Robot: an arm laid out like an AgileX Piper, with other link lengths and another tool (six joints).
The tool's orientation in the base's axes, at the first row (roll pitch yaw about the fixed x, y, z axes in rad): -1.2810, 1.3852, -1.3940
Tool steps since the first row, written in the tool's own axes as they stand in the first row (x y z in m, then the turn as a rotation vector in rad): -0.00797, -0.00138, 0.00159, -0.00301, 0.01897, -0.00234; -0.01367, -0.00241, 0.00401, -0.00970, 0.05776, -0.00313; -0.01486, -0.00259, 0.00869, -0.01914, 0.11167, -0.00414; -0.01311, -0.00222, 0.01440, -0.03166, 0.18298, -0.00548; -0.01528, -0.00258, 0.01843, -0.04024, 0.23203, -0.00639; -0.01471, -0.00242, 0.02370, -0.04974, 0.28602, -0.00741; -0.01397, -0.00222, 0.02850, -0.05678, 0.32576, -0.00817; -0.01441, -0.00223, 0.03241, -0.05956, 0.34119, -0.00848; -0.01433, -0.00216, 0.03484, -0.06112, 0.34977, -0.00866; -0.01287, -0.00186, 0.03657, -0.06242, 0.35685, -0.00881
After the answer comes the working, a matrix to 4 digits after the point.
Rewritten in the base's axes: 0.00116, -0.00007, 0.00816, -0.00023, 0.01934, -0.00052; 0.00326, -0.00031, 0.01407, 0.00326, 0.05856, -0.00085; 0.00785, -0.00077, 0.01552, 0.00818, 0.11307, -0.00115; 0.01361, -0.00134, 0.01404, 0.01469, 0.18519, -0.00153; 0.01750, -0.00174, 0.01645, 0.01919, 0.23479, -0.00182; 0.02277, -0.00225, 0.01614, 0.02411, 0.28940, -0.00208; 0.02758, -0.00271, 0.01563, 0.02772, 0.32960, -0.00223; 0.03145, -0.00306, 0.01627, 0.02911, 0.34522, -0.00225; 0.03387, -0.00327, 0.01630, 0.02987, 0.35391, -0.00224; 0.03567, -0.00343, 0.01491, 0.03050, 0.36108, -0.00222
The tool's axes in the first row as the columns of a matrix, in the base's axes (rounded; the answer above uses it unrounded):
0.0325, 0.1157, 0.9928
-0.1817, 0.9774, -0.1079
-0.9828, -0.1768, 0.0527

